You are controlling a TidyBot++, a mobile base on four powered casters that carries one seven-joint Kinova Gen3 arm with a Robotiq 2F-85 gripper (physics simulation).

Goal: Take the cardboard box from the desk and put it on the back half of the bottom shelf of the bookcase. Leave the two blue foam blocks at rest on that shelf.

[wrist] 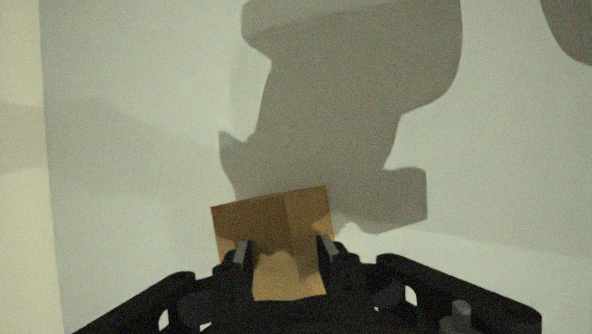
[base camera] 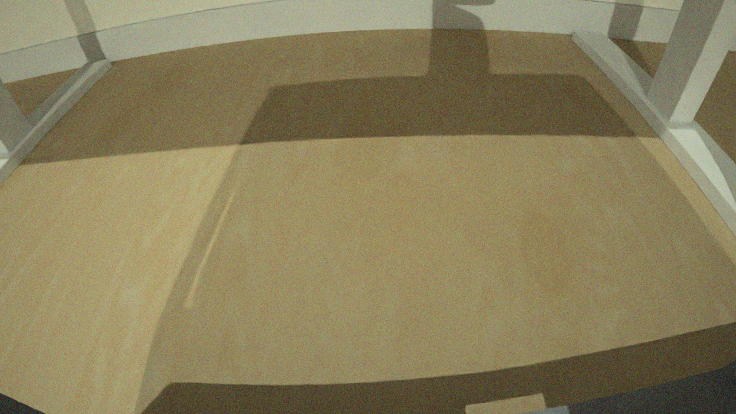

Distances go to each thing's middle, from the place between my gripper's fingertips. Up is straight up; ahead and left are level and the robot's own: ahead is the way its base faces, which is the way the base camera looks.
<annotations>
Now: the cardboard box (wrist: 282, 227) 1 cm ahead of my hand, 1 cm to the left of it and 1 cm below it.
</annotations>
